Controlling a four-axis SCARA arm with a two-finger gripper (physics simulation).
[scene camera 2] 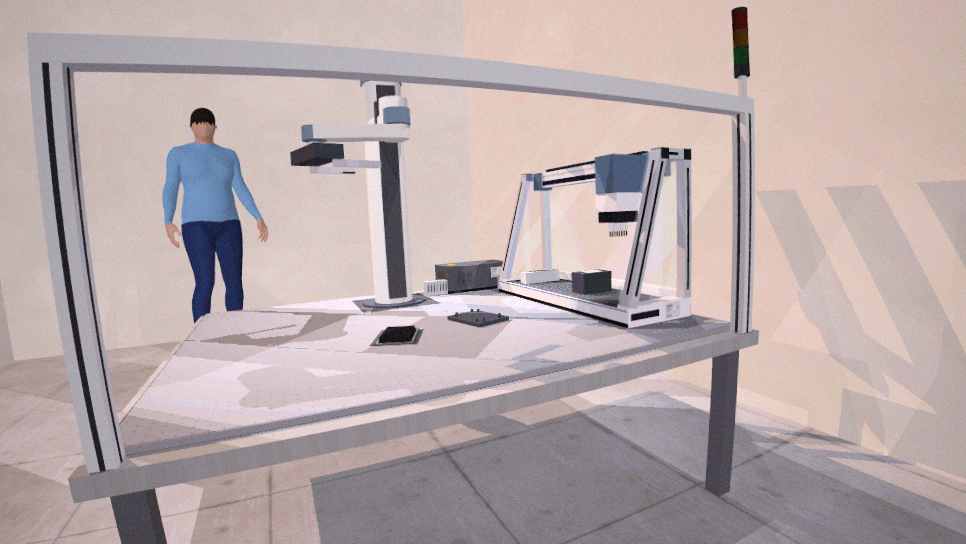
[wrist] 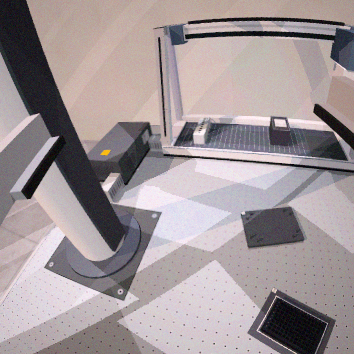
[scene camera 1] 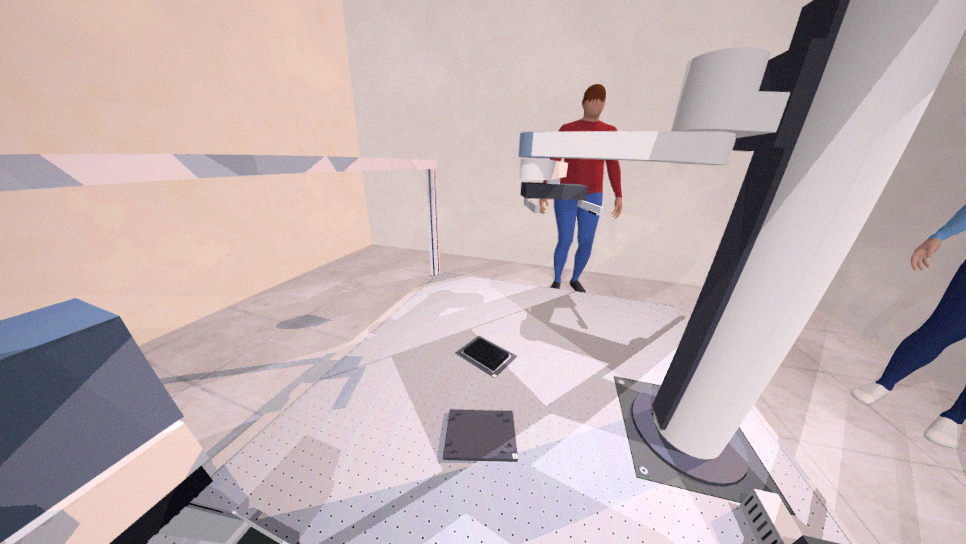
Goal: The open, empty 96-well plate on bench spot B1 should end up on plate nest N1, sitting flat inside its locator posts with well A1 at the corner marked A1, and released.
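Seen in the pictures: gripper, fingertip midpoint: (scene camera 2: 366, 167) (wrist: 185, 103) (scene camera 1: 569, 210); arm's base, origin of the base link: (scene camera 2: 394, 305) (wrist: 103, 242) (scene camera 1: 683, 434).
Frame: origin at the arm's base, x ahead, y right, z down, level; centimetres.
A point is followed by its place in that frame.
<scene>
The 96-well plate (scene camera 1: 486, 353) @(x 55.4, y 11.4, z -2.9 cm) (scene camera 2: 397, 334) @(x 58.4, y 13.3, z -2.7 cm) (wrist: 293, 325) @(x 55.4, y 12.4, z -2.8 cm) is black with a pale outline and lies flat on the dark square pad of bench spot B1 (scene camera 1: 461, 353) @(x 63.8, y 10.3, z -1.5 cm) (wrist: 252, 331) @(x 46.7, y 14.6, z -1.5 cm). Its well A1 is too small to make out. Plate nest N1 (scene camera 1: 479, 435) @(x 49.5, y -15.9, z -2.5 cm) (scene camera 2: 478, 318) @(x 52.6, y -13.9, z -2.5 cm) (wrist: 272, 227) @(x 49.8, y -14.0, z -2.5 cm) is a dark square plate with small locator posts near its corners, a white mark at one corner, and no plate on it. My gripper (scene camera 1: 561, 206) @(x 36.3, y 14.3, z -50.7 cm) (scene camera 2: 343, 167) is open and empty, high above the bench and away from both. One finger shows at the left in the wrist view.
The arm's column (scene camera 1: 790, 256) @(x 3.2, y -6.8, z -49.9 cm) (scene camera 2: 390, 223) @(x 7.7, y 1.2, z -32.9 cm) (wrist: 75, 200) @(x 6.4, y 3.9, z -25.7 cm) stands beside the nest. A gantry machine (scene camera 2: 659, 229) @(x 85.0, y -57.1, z -28.2 cm) (wrist: 162, 85) @(x 7.3, y -52.1, z -30.2 cm) holds a white block (wrist: 201, 131) @(x 21.5, y -50.8, z -10.7 cm) and a dark box (wrist: 280, 131) @(x 52.8, y -51.5, z -12.4 cm). A dark grey case (scene camera 2: 466, 275) @(x -3.4, y -33.6, z -8.5 cm) (wrist: 120, 150) @(x -5.8, y -31.6, z -12.8 cm) sits behind the column. People stand beyond the bench.
</scene>
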